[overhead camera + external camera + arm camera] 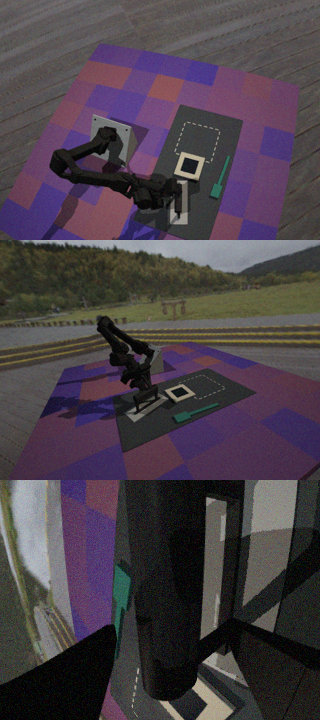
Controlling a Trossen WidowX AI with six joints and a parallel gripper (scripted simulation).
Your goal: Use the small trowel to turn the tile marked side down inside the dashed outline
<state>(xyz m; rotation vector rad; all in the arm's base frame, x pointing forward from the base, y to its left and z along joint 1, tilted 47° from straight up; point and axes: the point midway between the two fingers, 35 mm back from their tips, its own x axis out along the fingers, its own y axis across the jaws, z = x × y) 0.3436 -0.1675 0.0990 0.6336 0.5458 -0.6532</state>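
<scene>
My gripper tip is now 16 cm to the right of the tan square tile, 7 cm above it and 1 cm short of it. From my gripper tip the other things lie so: dark mat: 16 cm to the left, 9 cm below, 3 cm ahead; then green trowel: 16 cm ahead, 12 cm to the left, 7 cm below.
</scene>
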